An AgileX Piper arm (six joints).
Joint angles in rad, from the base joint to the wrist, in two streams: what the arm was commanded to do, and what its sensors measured. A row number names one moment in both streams.
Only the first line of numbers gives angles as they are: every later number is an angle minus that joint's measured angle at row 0.
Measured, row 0:
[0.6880 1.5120 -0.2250 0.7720 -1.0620 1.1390]
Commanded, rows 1 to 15:
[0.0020 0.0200 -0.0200 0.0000 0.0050 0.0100]
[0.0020 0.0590 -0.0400 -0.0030 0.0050 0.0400]
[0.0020 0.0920 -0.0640 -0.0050 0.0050 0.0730]
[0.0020 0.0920 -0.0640 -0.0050 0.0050 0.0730]
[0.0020 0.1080 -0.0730 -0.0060 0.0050 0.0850]
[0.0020 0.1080 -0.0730 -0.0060 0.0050 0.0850]
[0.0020 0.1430 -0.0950 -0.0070 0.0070 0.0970]
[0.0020 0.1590 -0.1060 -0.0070 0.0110 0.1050]
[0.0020 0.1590 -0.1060 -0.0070 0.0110 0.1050]
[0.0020 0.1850 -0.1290 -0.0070 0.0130 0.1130]
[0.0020 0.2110 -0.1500 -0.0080 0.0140 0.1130]
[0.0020 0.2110 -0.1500 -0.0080 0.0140 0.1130]
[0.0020 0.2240 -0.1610 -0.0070 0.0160 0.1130]
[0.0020 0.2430 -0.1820 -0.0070 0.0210 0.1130]
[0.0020 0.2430 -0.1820 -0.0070 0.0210 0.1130]
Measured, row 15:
[0.0000 0.2210 -0.1510 -0.0010 0.0090 0.1060]
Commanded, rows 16 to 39:
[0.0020 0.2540 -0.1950 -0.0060 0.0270 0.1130]
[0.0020 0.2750 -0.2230 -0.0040 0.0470 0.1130]
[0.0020 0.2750 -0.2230 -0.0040 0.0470 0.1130]
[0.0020 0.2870 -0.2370 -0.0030 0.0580 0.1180]
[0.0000 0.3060 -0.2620 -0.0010 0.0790 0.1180]
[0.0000 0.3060 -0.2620 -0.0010 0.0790 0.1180]
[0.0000 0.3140 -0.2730 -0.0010 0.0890 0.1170]
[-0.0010 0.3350 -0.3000 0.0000 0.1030 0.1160]
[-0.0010 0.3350 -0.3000 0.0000 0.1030 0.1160]
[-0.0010 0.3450 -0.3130 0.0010 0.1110 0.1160]
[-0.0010 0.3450 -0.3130 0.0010 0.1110 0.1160]
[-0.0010 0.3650 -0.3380 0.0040 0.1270 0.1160]
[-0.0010 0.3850 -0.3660 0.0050 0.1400 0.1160]
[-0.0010 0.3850 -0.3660 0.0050 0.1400 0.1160]
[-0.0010 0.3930 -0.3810 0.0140 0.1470 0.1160]
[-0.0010 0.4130 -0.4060 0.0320 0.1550 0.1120]
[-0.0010 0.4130 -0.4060 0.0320 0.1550 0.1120]
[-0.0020 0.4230 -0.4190 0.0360 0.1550 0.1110]
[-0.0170 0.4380 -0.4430 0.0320 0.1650 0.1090]
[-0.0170 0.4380 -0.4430 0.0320 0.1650 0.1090]
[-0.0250 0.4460 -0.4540 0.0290 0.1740 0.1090]
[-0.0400 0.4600 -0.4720 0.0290 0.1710 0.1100]
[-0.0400 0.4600 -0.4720 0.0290 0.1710 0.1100]
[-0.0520 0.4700 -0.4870 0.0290 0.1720 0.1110]
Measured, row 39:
[-0.0330 0.4610 -0.4620 0.0280 0.1670 0.1080]
